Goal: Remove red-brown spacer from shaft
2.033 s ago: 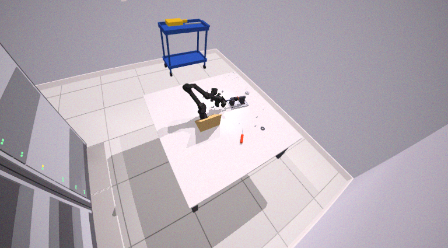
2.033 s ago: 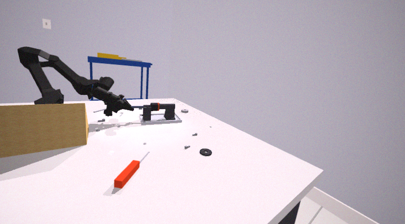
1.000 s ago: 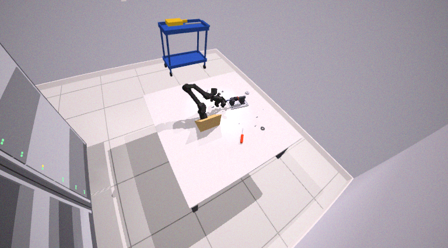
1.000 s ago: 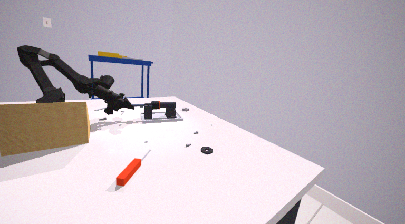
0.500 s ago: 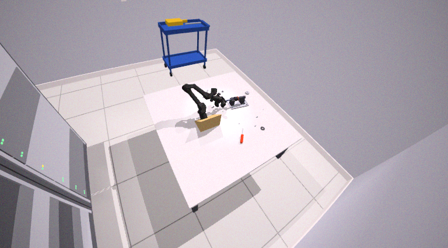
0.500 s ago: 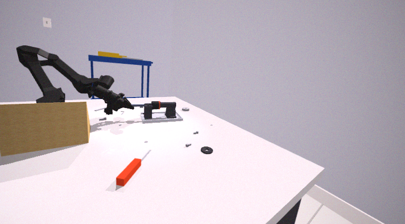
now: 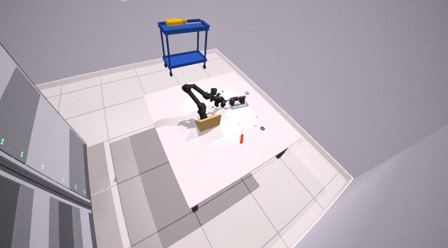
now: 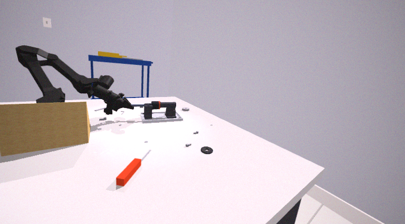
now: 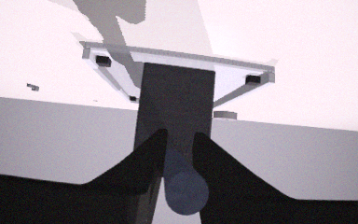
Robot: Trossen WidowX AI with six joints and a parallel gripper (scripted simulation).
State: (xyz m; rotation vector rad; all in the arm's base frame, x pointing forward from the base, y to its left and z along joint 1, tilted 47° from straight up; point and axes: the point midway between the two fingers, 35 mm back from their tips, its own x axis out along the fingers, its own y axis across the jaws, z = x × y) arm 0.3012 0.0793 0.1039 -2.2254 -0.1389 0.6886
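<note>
Now: the round shaft 6 cm ahead of my gripper tip, 2 cm above it and 1 cm to the right of it. The rest, counted from my gripper tip: grey ring: 38 cm ahead, 9 cm to the left, 6 cm below; red-brown spacer: 14 cm ahead, 2 cm to the right, 2 cm above.
</note>
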